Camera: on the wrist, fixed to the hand. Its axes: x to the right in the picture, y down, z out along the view.
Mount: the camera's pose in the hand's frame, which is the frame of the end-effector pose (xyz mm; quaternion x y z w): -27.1 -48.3 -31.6 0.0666 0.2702 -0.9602 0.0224
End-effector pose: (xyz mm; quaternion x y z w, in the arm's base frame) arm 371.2 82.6 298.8 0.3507 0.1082 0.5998 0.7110
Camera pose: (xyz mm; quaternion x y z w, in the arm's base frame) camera 383.6 67.4 238.1 -0.2108 0.5713 -0.5817 0.5393
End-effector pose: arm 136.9 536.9 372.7 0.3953 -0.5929 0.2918 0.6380
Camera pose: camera 190.7 541.4 338.8 0.5418 0.5581 -0.4598 0.4284
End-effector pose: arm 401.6 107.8 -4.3 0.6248 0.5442 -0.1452 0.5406
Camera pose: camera 338.4 111.4 3.4 0.4334 -0.7486 0.3898 0.3160
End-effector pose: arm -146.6 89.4 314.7 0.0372 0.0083 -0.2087 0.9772
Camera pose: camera -191.1 58.9 280.7 -0.1143 -0.2861 0.9336 0.1832
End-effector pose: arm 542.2 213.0 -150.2 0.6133 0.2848 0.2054 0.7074
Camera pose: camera 498.2 211.5 -196.4 -0.2681 0.8002 -0.5280 0.0953
